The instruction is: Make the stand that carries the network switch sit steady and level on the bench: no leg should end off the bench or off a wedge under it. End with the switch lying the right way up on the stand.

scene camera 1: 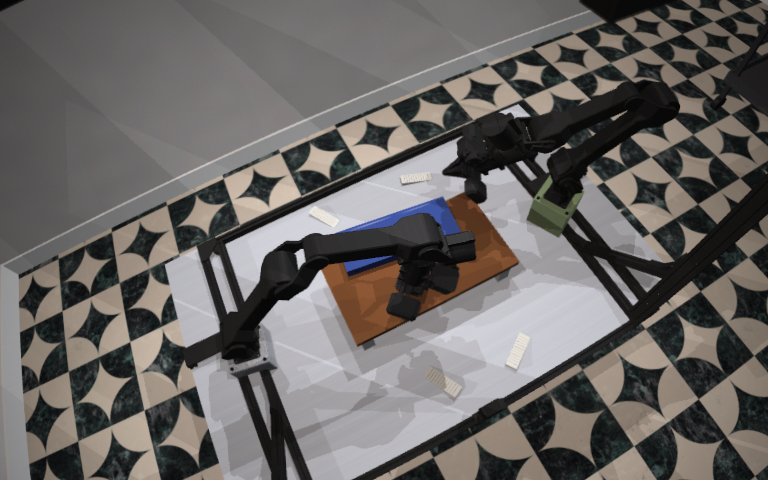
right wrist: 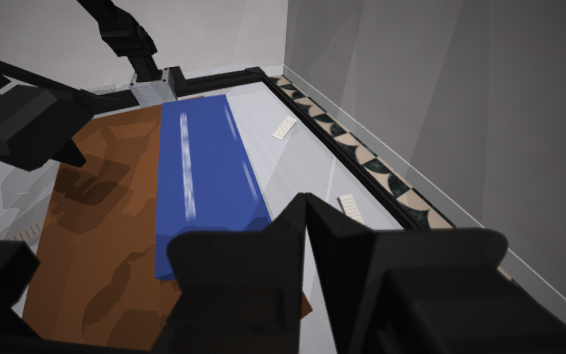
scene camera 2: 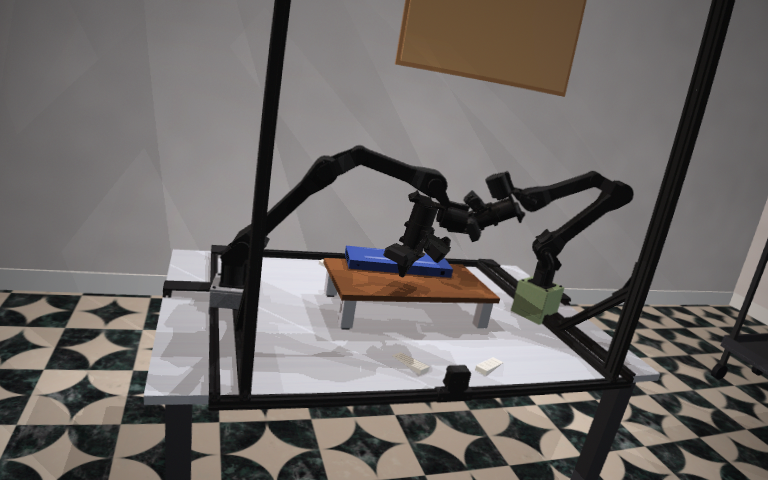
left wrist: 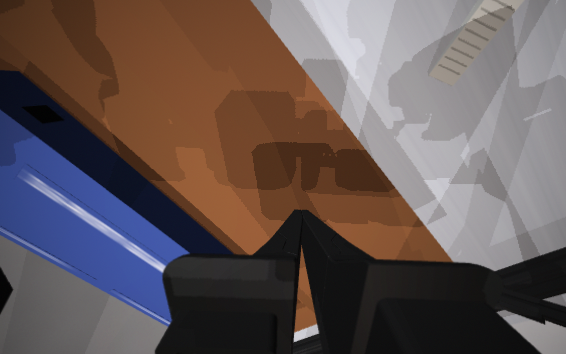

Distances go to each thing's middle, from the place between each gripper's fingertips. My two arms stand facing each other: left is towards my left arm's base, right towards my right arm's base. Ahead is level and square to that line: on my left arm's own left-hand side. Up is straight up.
My right gripper is now 150 mm above the brown stand (scene camera 1: 362,298), 140 mm to the right of it and 130 mm past it. The rest, counted from my right hand: blue network switch (scene camera 1: 438,208): 150 mm to the left, 90 mm below, 50 mm behind.
The brown stand lies 60 mm ahead of my left hand, 50 mm to the right of it and 80 mm below it. The rest, counted from my left hand: blue network switch 140 mm ahead, 40 mm to the right, 10 mm below.
